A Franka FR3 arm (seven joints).
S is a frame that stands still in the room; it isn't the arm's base.
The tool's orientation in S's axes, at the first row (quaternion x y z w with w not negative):
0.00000, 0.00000, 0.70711, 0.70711
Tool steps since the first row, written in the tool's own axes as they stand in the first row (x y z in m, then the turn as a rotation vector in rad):
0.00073, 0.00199, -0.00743, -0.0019, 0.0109, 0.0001
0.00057, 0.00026, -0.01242, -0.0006, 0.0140, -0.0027
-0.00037, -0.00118, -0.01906, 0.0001, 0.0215, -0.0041
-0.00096, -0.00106, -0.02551, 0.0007, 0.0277, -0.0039
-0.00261, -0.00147, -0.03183, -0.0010, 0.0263, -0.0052
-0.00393, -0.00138, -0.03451, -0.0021, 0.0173, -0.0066
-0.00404, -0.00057, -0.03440, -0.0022, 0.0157, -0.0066
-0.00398, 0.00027, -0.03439, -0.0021, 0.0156, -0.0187
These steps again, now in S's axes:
-0.00199, 0.00073, -0.00743, -0.0109, -0.0019, 0.0001
-0.00026, 0.00057, -0.01242, -0.0140, -0.0006, -0.0027
0.00118, -0.00037, -0.01906, -0.0215, 0.0001, -0.0041
0.00106, -0.00096, -0.02551, -0.0277, 0.0007, -0.0039
0.00147, -0.00261, -0.03183, -0.0263, -0.0010, -0.0052
0.00138, -0.00393, -0.03451, -0.0173, -0.0021, -0.0066
0.00057, -0.00404, -0.03440, -0.0157, -0.0022, -0.0066
-0.00027, -0.00398, -0.03439, -0.0156, -0.0021, -0.0187

